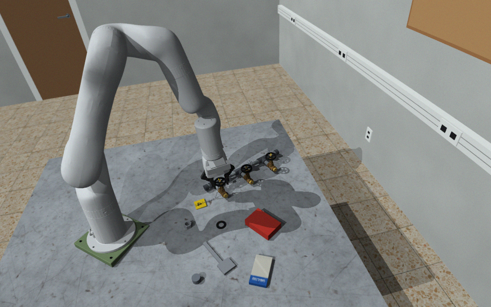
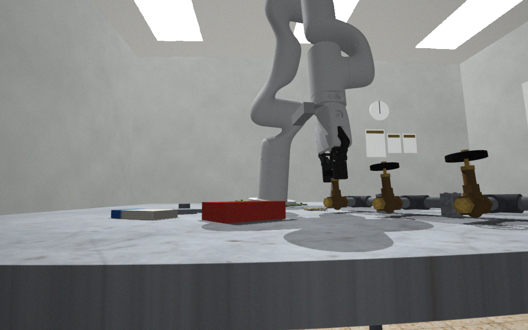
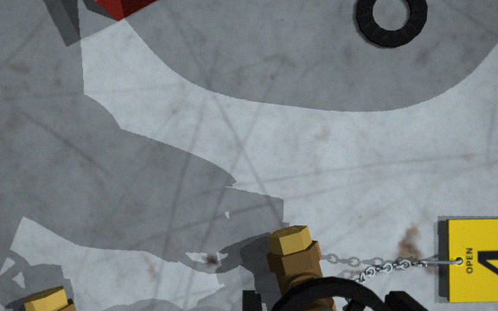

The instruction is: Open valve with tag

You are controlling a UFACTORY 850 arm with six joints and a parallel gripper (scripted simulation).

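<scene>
Now: hand 9 cm past the yellow tag, 2 cm to the left of it and 9 cm above it. Round my hand: black washer (4 cm behind, 16 cm to the right, 9 cm below); then red block (13 cm ahead, 21 cm to the right, 8 cm below); then grey nut (17 cm behind, 12 cm to the right, 8 cm below).
</scene>
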